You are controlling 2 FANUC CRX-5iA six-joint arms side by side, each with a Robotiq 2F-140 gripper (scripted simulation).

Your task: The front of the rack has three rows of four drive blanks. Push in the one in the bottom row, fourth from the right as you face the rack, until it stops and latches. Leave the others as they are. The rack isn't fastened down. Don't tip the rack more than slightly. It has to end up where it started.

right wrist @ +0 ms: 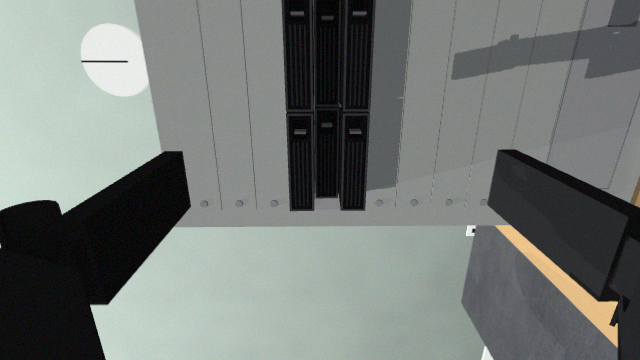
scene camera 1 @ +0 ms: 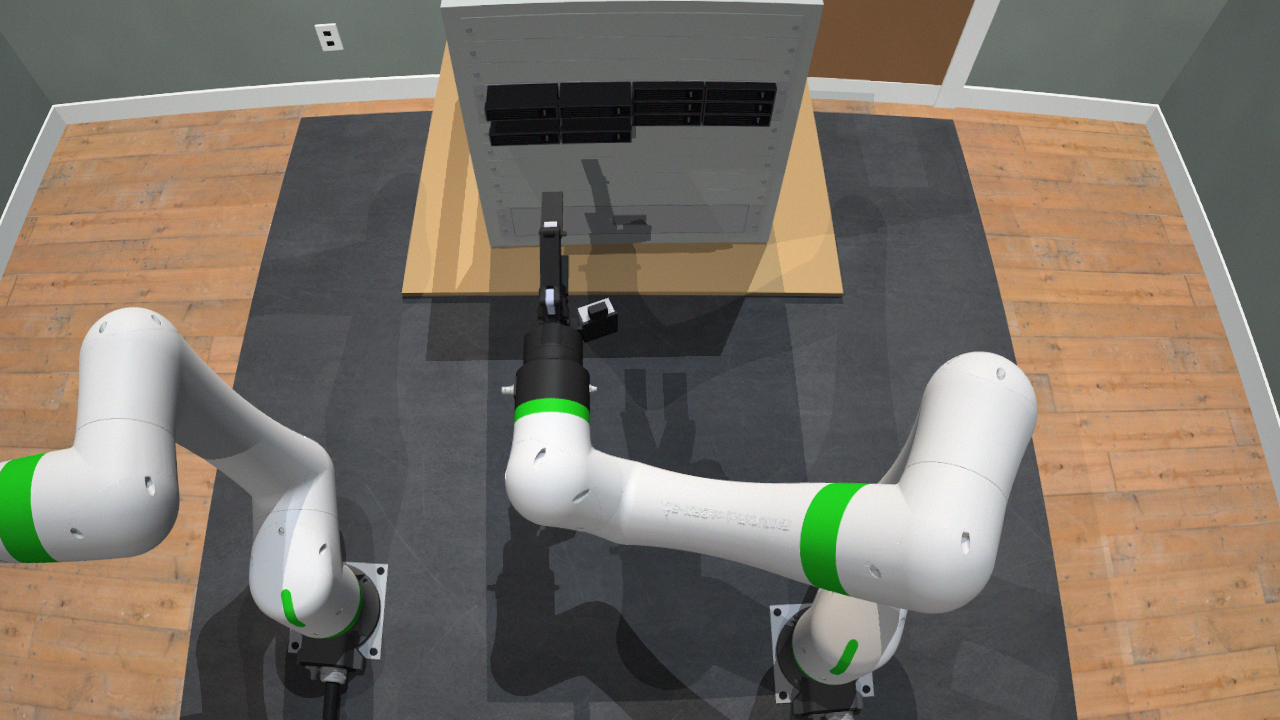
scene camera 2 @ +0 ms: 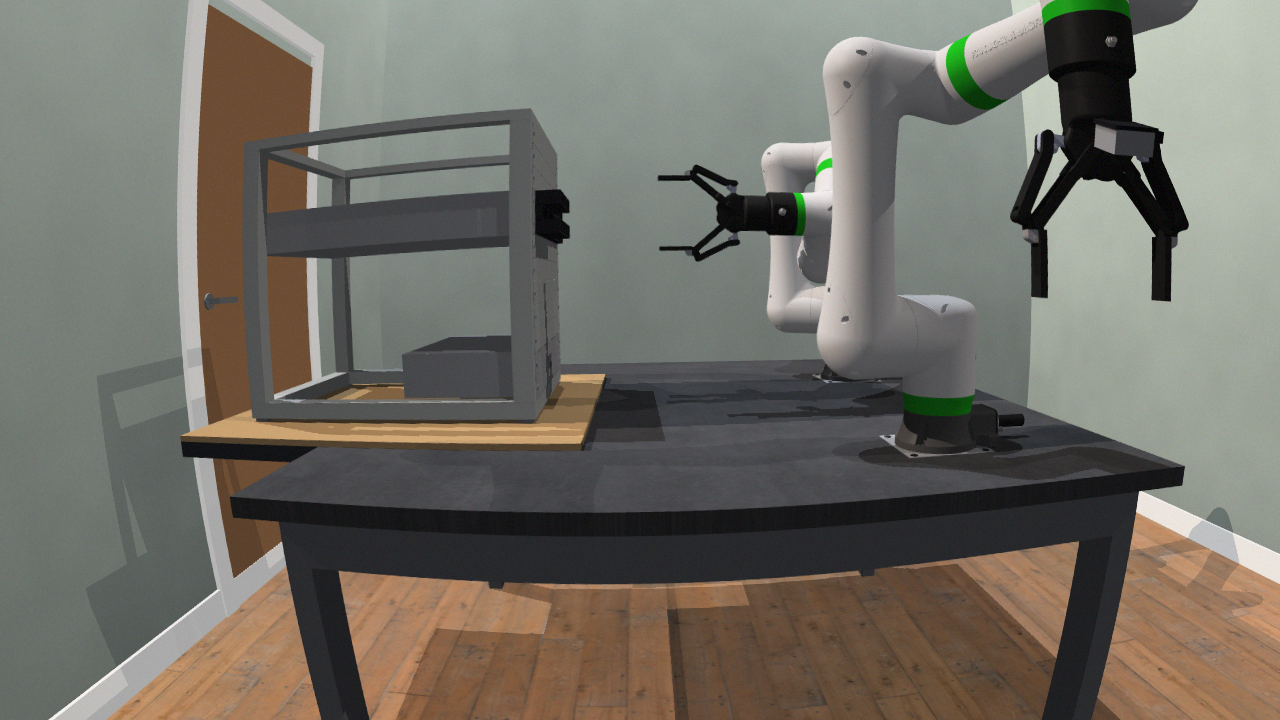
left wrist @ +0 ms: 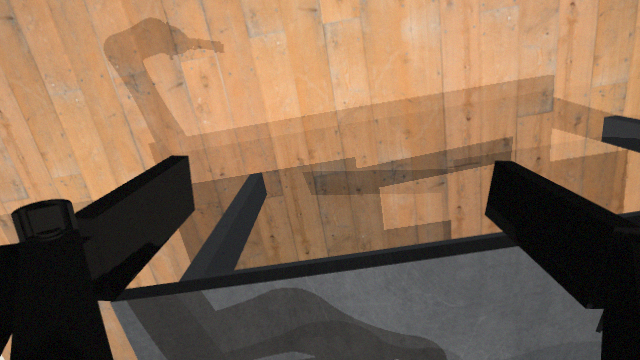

Labels:
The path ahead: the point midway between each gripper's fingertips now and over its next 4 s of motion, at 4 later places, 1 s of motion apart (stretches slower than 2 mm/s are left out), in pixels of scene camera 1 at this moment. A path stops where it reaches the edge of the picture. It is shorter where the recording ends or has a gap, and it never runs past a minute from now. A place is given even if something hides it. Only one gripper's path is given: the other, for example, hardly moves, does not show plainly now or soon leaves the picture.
My right gripper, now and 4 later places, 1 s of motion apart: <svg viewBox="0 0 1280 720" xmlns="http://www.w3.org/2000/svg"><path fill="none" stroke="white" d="M556 226L541 223L536 200L524 157L524 138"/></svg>

